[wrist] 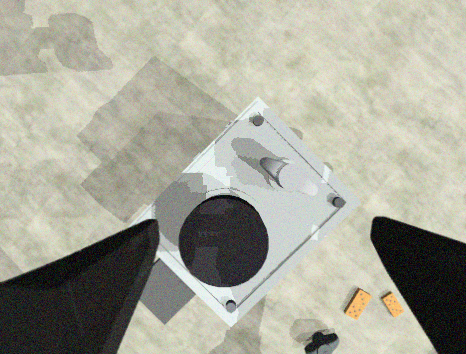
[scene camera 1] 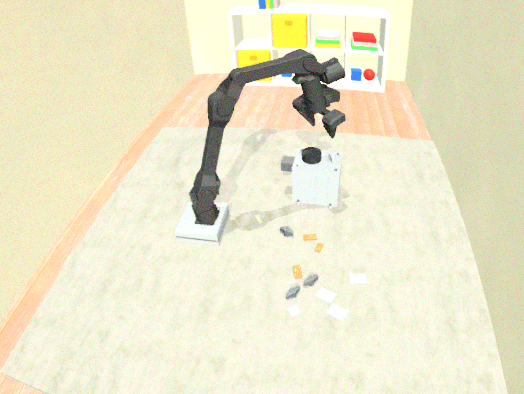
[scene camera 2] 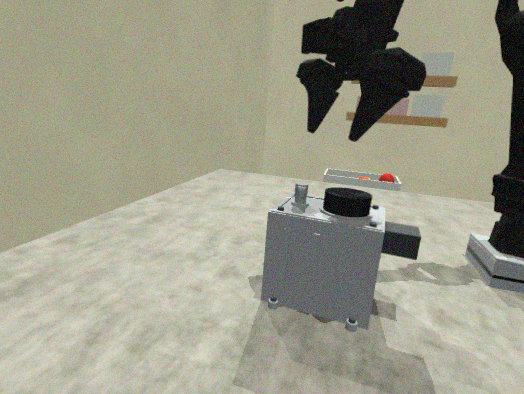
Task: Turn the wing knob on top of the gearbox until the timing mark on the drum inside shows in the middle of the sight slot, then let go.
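Where they show: gripper, between the fingertips: (wrist: 264,228) (scene camera 1: 323,131) (scene camera 2: 329,136); arm's base, origin of its link: (scene camera 1: 207,217) (scene camera 2: 513,250).
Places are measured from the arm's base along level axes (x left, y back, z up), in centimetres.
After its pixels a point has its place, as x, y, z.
Observation:
The pale grey gearbox (scene camera 1: 316,182) @(16.4, -31.4, 4.7) (scene camera 2: 322,265) @(28.8, -30.6, 2.7) (wrist: 295,220) @(19.5, -33.7, 8.8) stands upright on the mat. A wide black round cap (scene camera 1: 311,155) @(20.9, -29.1, 11.7) (scene camera 2: 347,202) @(26.1, -28.7, 11.1) (wrist: 223,241) @(23.0, -29.1, 11.6) sits on its top. Beside the cap stands the small grey wing knob (scene camera 1: 330,158) @(21.4, -35.2, 10.9) (scene camera 2: 301,194) @(25.0, -35.1, 10.9) (wrist: 274,171) @(23.9, -35.1, 11.8), upright near one edge. A dark grey block (scene camera 1: 287,163) @(21.0, -21.3, 7.7) (scene camera 2: 401,241) @(25.3, -21.4, 6.7) (wrist: 167,292) @(22.7, -21.5, 7.8) sticks out from one side. My gripper (scene camera 1: 323,129) @(23.4, -32.5, 19.2) (scene camera 2: 332,135) @(23.4, -32.5, 19.2) (wrist: 264,228) @(23.4, -32.5, 19.2) is open and empty, well above the gearbox top and touching nothing. The sight slot and timing mark cannot be made out in these views.
Orange pieces (scene camera 1: 310,237) @(0.9, -31.7, -4.1) (wrist: 357,303) @(1.5, -31.6, -4.2), dark grey lumps (scene camera 1: 286,231) @(0.5, -24.5, -2.3) (wrist: 322,343) @(2.3, -24.9, -2.3) and white squares (scene camera 1: 358,278) @(-12.3, -47.2, -4.6) lie on the mat in front of the gearbox. The arm's base (scene camera 1: 192,230) @(-5.9, 2.7, -0.3) stands to its left in scene camera 1. A white tray (scene camera 2: 345,180) shows behind in scene camera 2.

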